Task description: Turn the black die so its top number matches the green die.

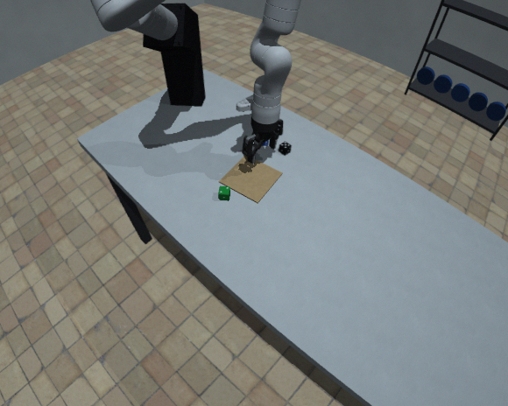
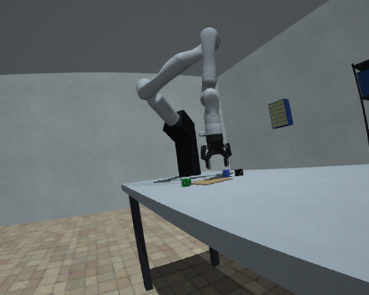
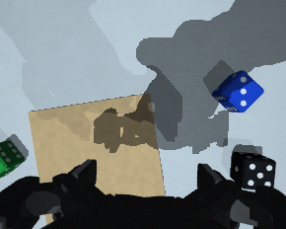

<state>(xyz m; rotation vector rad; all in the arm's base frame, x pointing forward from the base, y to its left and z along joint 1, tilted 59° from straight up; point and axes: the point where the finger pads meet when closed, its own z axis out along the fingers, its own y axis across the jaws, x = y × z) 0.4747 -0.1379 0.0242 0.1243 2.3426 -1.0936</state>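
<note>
Now: hand 10 cm to the right of the black die, 4 cm short of it and 4 cm above it. From my hand the other things lie so: tan mat 6 cm to the right, 6 cm below, 1 cm behind; blue die 11 cm to the left, 4 cm below, 4 cm behind; green die 15 cm to the right, 5 cm behind, 4 cm below.
</note>
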